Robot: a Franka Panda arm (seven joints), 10 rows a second.
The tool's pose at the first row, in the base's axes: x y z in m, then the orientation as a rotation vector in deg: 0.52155, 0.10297, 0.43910, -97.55, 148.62, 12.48
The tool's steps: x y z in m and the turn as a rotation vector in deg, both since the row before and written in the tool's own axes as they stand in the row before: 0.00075, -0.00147, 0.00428, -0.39, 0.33, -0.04; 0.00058, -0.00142, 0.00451, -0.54, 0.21, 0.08; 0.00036, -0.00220, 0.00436, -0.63, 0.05, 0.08; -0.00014, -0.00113, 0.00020, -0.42, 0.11, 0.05; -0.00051, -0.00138, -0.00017, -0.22, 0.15, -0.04; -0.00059, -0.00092, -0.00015, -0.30, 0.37, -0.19; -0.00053, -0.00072, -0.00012, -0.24, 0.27, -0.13; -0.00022, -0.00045, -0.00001, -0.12, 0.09, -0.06; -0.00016, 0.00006, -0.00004, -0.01, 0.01, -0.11; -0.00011, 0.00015, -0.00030, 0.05, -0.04, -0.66; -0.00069, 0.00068, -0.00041, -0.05, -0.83, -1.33; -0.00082, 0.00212, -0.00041, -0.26, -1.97, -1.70
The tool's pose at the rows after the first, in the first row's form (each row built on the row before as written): 0.52238, 0.10229, 0.43464, -97.91, 148.95, 12.74; 0.52318, 0.10180, 0.42997, -98.09, 149.35, 13.30; 0.52474, 0.10119, 0.42537, -98.21, 149.67, 14.11; 0.52581, 0.10090, 0.42504, -98.34, 149.93, 14.59; 0.52729, 0.10080, 0.42507, 98.39, -149.84, -14.75; 0.52838, 0.10096, 0.42514, 98.44, -149.26, -14.79; 0.52926, 0.10115, 0.42520, 98.45, -148.83, -14.84; 0.52976, 0.10118, 0.42516, 98.46, -148.65, -14.91; 0.52977, 0.10134, 0.42522, 98.60, -148.55, -14.92; 0.52971, 0.10146, 0.42555, 99.51, -148.08, -14.91; 0.52939, 0.10229, 0.42611, 101.54, -147.54, -15.78; 0.52776, 0.10373, 0.42690, -102.74, 144.99, 17.74
